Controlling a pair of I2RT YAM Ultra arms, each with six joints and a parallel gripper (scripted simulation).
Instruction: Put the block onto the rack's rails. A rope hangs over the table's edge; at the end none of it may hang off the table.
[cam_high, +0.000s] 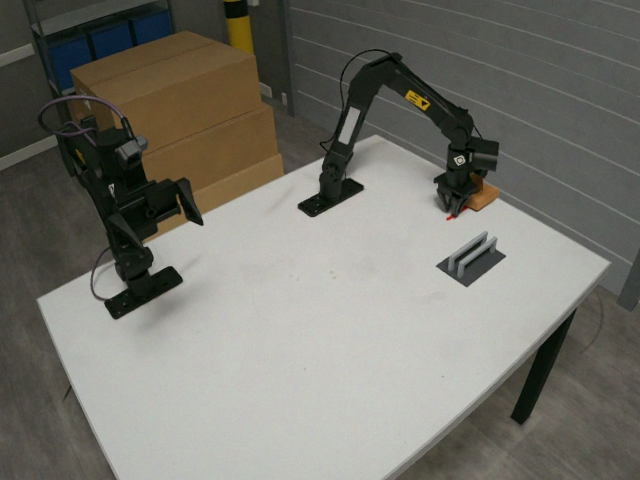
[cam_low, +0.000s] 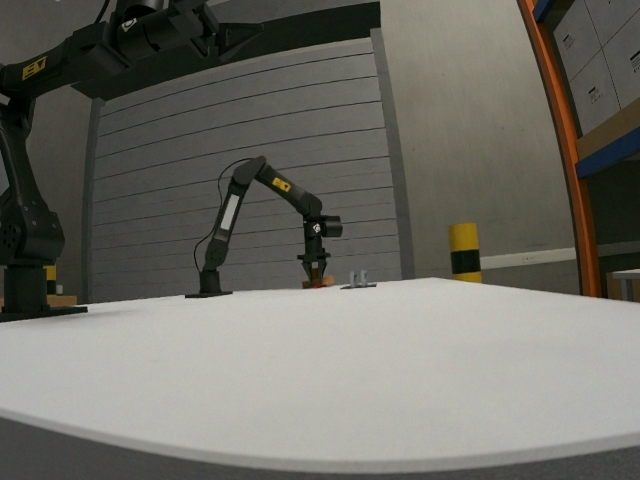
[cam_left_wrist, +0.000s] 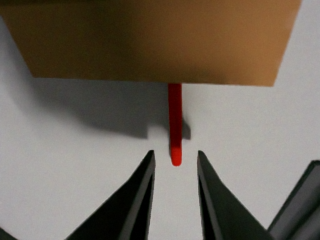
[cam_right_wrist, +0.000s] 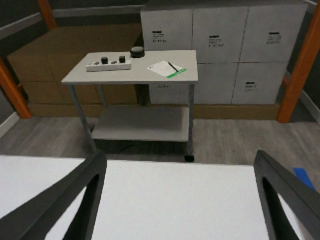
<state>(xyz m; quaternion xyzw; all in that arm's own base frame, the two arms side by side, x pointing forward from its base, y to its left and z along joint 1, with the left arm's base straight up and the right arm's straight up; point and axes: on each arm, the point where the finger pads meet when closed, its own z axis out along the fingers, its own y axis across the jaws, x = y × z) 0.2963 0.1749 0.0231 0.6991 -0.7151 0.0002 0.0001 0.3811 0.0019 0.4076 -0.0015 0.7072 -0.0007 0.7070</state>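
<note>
Now: the orange block 20 mm behind my left hand, 110 mm to the left of it and 10 mm above it. The rest, counted from my left hand: rack (150 mm ahead, 100 mm to the right).
</note>
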